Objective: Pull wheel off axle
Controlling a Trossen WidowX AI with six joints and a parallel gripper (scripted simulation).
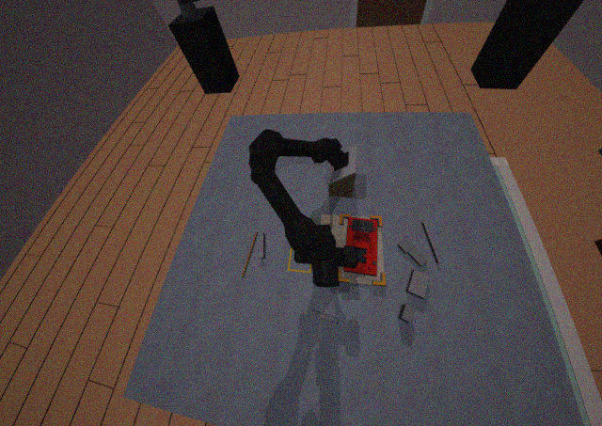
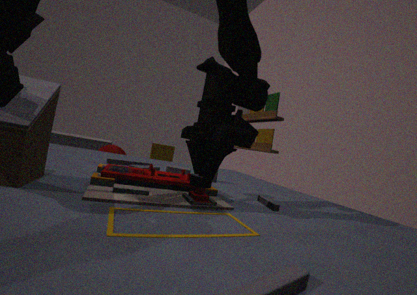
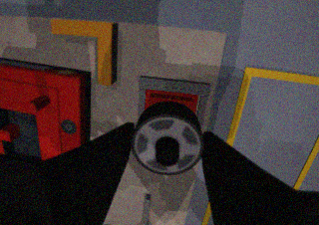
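The thin dark axle is 1 cm below my gripper tip and 1 cm behind it. Round my gripper tip: wheel (right at my gripper tip).
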